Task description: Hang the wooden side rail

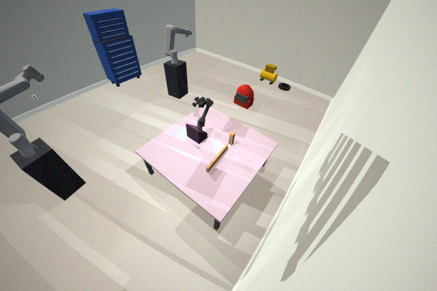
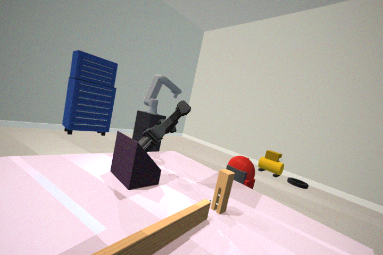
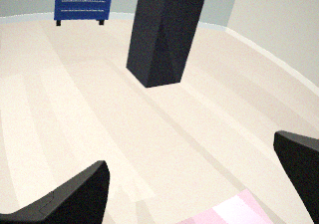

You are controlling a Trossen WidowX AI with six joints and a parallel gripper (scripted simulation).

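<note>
My gripper tip is now 76 cm short of the headboard post, 35 cm to the left of it and 9 cm above it.
</note>
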